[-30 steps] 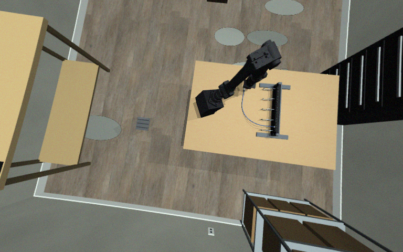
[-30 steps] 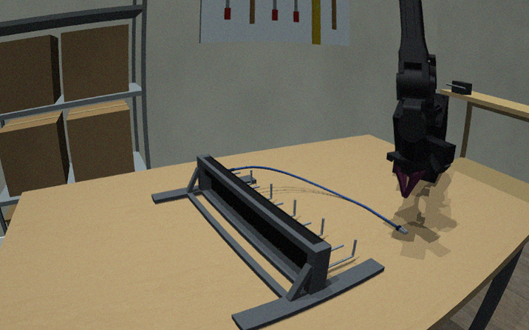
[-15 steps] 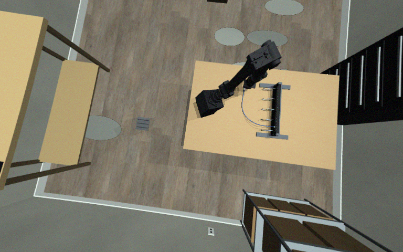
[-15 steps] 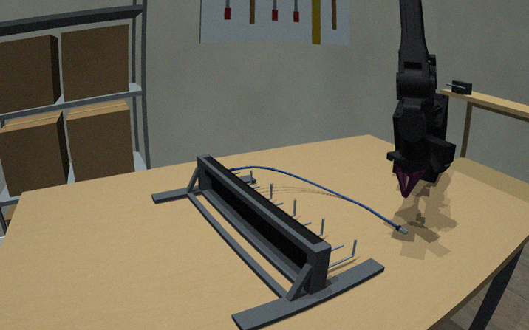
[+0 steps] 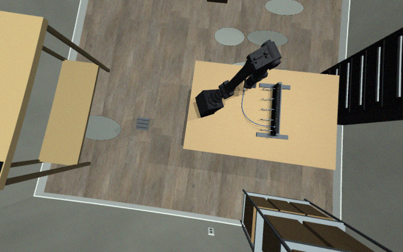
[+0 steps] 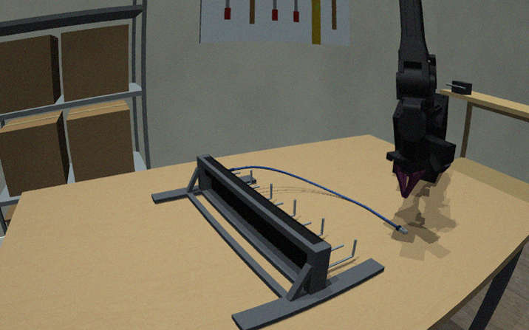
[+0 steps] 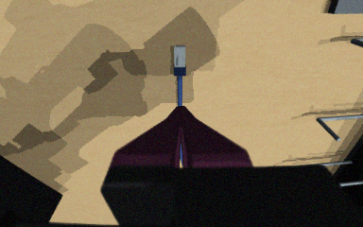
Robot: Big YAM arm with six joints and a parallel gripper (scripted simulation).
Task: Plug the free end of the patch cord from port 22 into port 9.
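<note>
Right now my hand is 80 mm above the grey plug and 20 mm to the right of it.
</note>
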